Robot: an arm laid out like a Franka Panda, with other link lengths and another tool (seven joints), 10 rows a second.
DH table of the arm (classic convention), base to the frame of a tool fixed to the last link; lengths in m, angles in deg. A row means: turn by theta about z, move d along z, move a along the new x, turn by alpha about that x. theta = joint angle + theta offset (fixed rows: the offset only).
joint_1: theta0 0; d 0.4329; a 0; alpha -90
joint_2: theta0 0; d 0; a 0; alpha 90
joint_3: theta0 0; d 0.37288; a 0.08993; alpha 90
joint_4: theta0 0; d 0; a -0.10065; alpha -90
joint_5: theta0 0; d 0.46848; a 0; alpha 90
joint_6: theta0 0; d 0; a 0.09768; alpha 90
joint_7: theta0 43.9; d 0.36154; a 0.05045; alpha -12
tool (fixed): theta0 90; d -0.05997; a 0; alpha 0
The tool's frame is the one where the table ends.
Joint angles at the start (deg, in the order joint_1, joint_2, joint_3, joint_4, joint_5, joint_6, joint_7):
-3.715 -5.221 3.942 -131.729 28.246 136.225 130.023
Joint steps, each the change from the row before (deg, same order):
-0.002 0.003 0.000 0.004 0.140 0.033 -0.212
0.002 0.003 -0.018 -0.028 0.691 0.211 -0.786
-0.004 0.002 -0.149 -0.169 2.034 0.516 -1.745
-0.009 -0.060 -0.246 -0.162 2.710 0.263 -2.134
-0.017 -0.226 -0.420 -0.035 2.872 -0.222 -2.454
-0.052 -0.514 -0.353 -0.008 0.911 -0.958 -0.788
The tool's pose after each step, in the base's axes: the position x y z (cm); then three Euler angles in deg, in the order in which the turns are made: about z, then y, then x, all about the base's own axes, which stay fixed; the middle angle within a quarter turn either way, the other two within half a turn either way. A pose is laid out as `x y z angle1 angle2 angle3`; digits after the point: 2 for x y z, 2 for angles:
59.87 6.86 33.38 -82.49 14.43 -148.44
60.00 6.92 33.42 -82.91 14.67 -148.01
60.28 7.06 33.47 -83.41 15.39 -146.79
60.53 7.29 33.62 -83.88 16.18 -145.08
60.75 7.44 34.03 -84.58 16.90 -143.10
60.54 7.45 34.54 -84.81 16.84 -142.16

